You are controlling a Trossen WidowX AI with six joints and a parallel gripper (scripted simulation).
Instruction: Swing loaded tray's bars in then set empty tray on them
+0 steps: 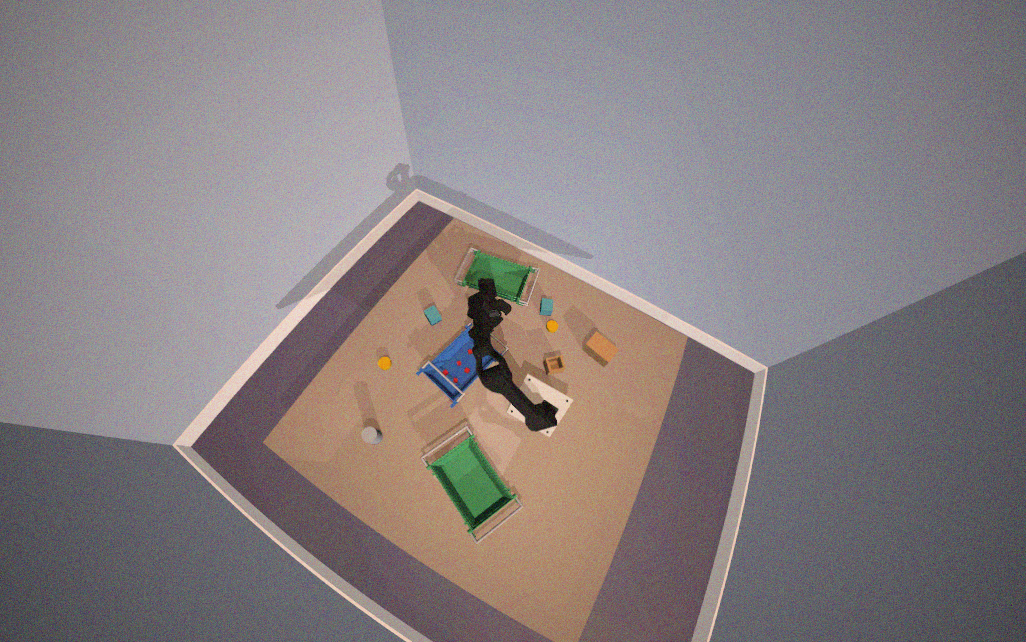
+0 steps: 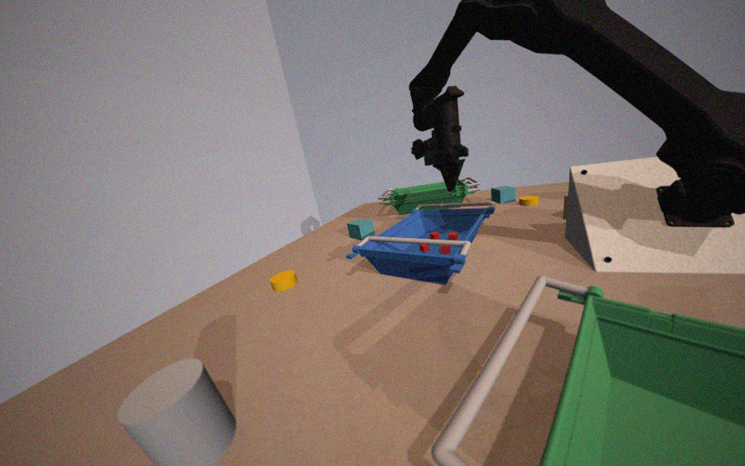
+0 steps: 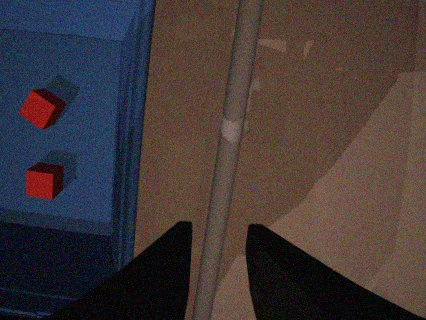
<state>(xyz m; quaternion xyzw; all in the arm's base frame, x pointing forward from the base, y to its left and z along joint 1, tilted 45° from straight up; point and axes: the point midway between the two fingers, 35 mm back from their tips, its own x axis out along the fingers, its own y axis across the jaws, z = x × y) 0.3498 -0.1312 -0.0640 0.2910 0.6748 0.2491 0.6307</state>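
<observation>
Right now my gripper tip is 490 mm to the right of the green tray, 250 mm past it and 50 mm above it. From my gripper tip the other things lie so: grey cylinder 560 mm to the left, 130 mm ahead, 60 mm below; then small brown box 280 mm behind, 80 mm below, 50 mm to the right.
</observation>
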